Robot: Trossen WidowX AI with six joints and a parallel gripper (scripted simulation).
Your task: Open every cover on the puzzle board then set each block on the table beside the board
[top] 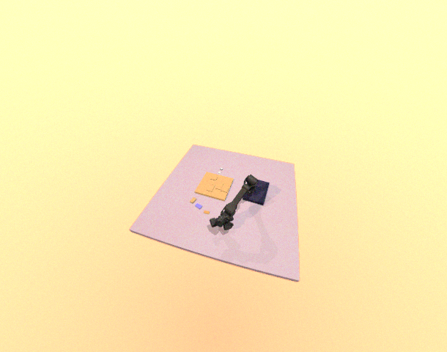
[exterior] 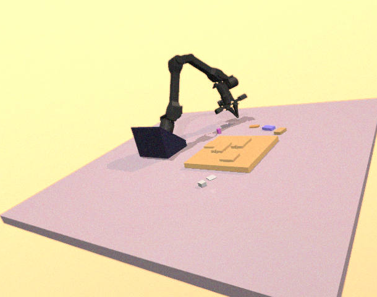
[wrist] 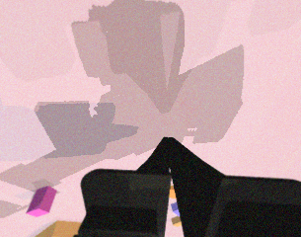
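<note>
My gripper tip is 22 cm short of the blue block, 13 cm to the left of it and 2 cm above it. Also, from my gripper tip: magenta block: 4 cm behind, 16 cm to the right, 1 cm below; then grey cube: 17 cm ahead, 67 cm to the right, 2 cm below.
</note>
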